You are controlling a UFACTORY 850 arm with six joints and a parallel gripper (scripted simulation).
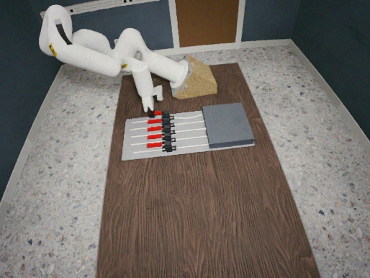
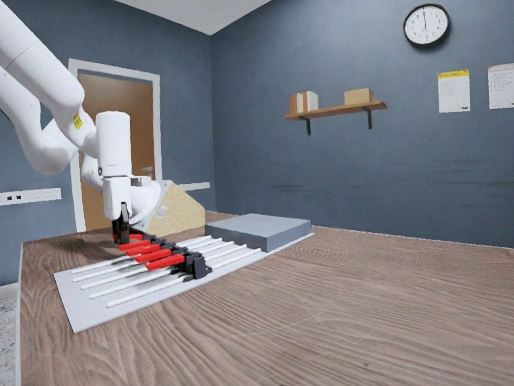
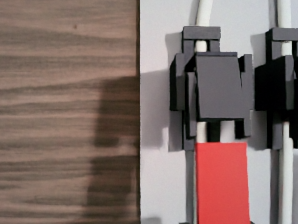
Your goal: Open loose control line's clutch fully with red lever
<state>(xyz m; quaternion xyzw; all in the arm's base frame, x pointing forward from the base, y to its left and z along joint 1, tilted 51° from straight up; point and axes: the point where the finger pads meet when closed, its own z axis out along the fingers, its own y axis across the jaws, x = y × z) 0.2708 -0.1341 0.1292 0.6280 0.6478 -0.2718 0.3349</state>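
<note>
Right now the light grey plate is 110 mm ahead of my hand, 70 mm to the right of it and 70 mm below it.
</note>
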